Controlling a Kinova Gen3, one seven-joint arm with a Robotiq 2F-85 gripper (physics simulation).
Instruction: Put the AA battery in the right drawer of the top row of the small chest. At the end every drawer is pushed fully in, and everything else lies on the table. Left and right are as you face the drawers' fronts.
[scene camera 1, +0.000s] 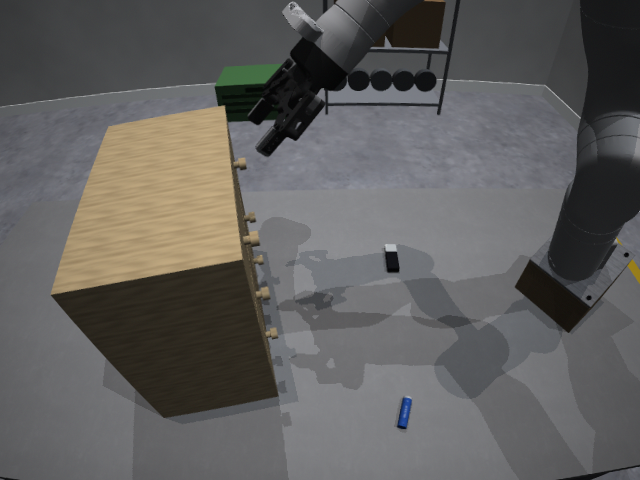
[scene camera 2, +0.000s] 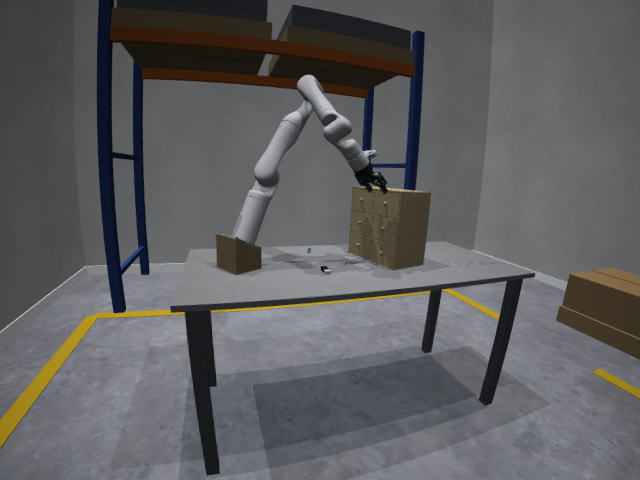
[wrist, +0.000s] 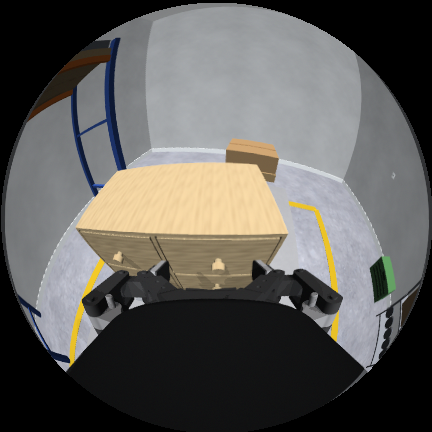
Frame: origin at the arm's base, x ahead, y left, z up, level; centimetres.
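Seen in the pictures: gripper, fingertip midpoint: (scene camera 1: 256, 136) (scene camera 2: 378, 192) (wrist: 210, 270); arm's base, origin of the base link: (scene camera 1: 573, 257) (scene camera 2: 243, 241).
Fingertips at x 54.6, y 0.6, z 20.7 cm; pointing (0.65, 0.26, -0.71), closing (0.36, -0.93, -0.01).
Note:
Offsets run from my fingertips to a thing's top centre. "pt": to the spot under its first point. Level surfaces: height alone.
The blue AA battery {dx -24.0, dy +24.5, dz -30.2 cm} (scene camera 1: 404, 412) (scene camera 2: 309, 250) lies on the table {dz -31.6 cm} (scene camera 1: 465, 217) (scene camera 2: 289, 290), away from the chest; it does not show in the wrist view. The small wooden chest {dx +9.9, dy +11.2, dz +1.1 cm} (scene camera 1: 160, 191) (scene camera 2: 412, 227) (wrist: 190, 200) has three rows of two drawers, all of which look pushed in. The right drawer of the top row has a round knob {pt dx +2.7, dy +0.8, dz -4.2 cm} (scene camera 1: 240, 163) (scene camera 2: 384, 204) (wrist: 217, 265). My gripper (scene camera 1: 262, 132) (scene camera 2: 376, 190) (wrist: 210, 270) is open and empty, tilted downward, near the top front edge of the chest by that drawer. In the wrist view the knob appears between the fingertips, apart from them.
A small black and white block {dx -22.3, dy -7.1, dz -30.3 cm} (scene camera 1: 391, 258) (scene camera 2: 325, 269) lies on the table between the chest and the arm's base (scene camera 1: 555, 297) (scene camera 2: 237, 254). A green cabinet (scene camera 1: 248, 77) (wrist: 384, 279) and a cardboard box (scene camera 2: 604, 304) (wrist: 252, 157) stand on the floor beyond the table.

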